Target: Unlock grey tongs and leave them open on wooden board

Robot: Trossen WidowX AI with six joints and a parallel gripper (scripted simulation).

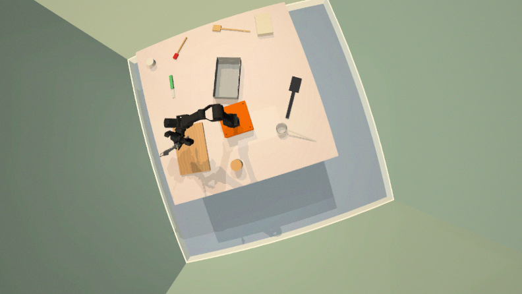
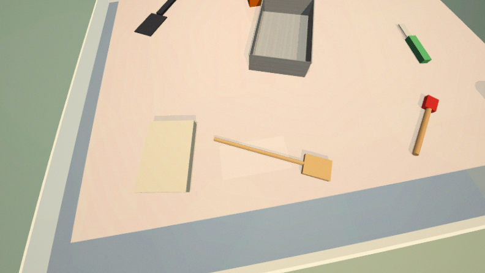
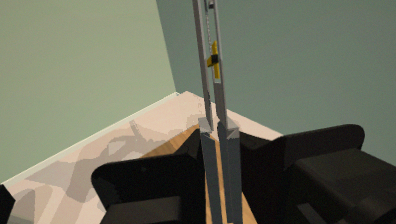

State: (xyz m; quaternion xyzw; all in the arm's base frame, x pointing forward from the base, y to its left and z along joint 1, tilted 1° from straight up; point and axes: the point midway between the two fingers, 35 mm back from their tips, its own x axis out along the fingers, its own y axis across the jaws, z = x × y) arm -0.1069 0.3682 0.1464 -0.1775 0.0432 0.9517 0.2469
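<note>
The wooden board lies 20 mm to the right of my gripper tip and 190 mm below it. Round my gripper tip: green-handled tool: 490 mm ahead, 70 mm to the left, 190 mm below; roasting tin: 470 mm ahead, 370 mm to the right, 170 mm below; black spatula: 280 mm ahead, 830 mm to the right, 190 mm below.
</note>
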